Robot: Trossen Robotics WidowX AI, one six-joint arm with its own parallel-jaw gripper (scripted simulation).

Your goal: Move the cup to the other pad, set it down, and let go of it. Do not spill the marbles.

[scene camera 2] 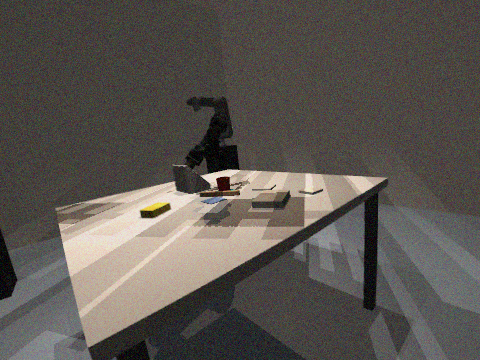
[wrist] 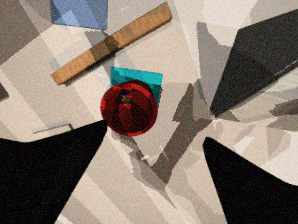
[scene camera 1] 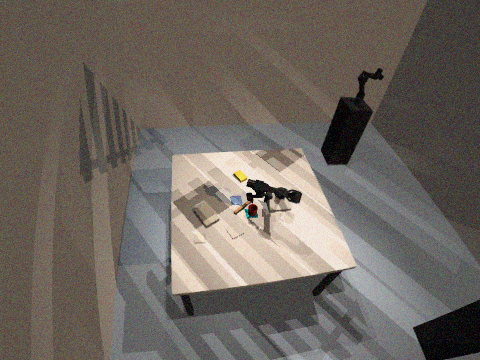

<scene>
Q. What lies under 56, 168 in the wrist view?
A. The gripper.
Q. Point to a cyan pad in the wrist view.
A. At 118, 75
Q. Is the gripper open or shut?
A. Open.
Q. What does the gripper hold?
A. Nothing.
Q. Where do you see a wooden bar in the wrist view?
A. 146, 24
</scene>
